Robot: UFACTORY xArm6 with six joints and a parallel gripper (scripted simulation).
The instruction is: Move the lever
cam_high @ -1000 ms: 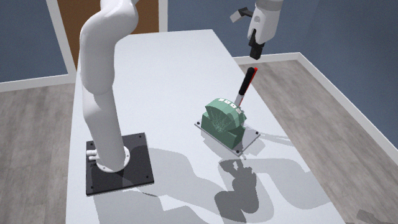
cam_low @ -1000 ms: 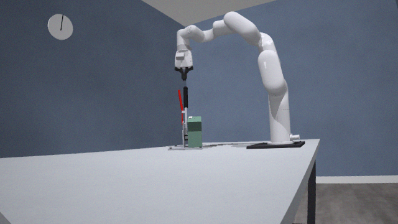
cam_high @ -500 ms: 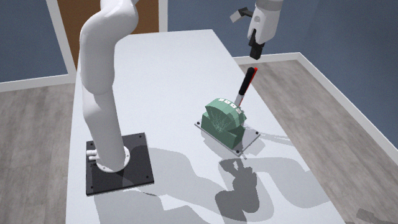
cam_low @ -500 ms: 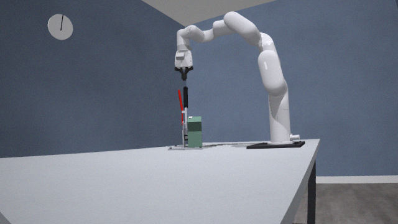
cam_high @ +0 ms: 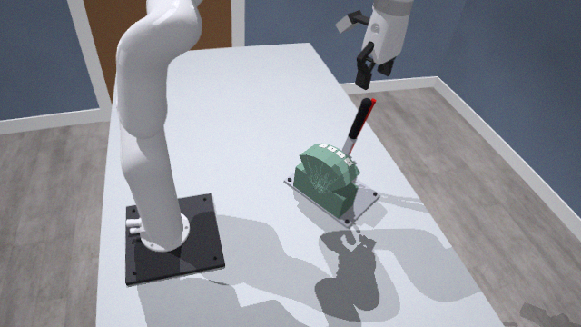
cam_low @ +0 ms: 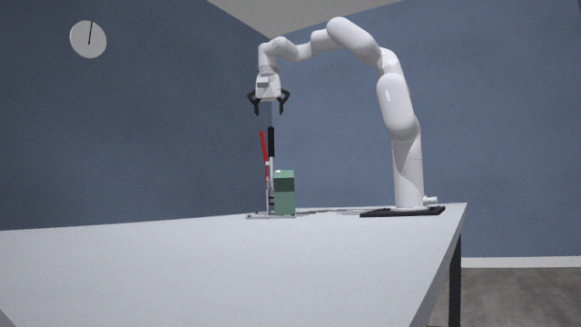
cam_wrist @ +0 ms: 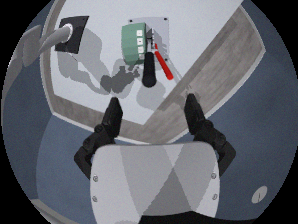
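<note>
The red bar lies 200 mm below my hand and 20 mm to the left of it.
</note>
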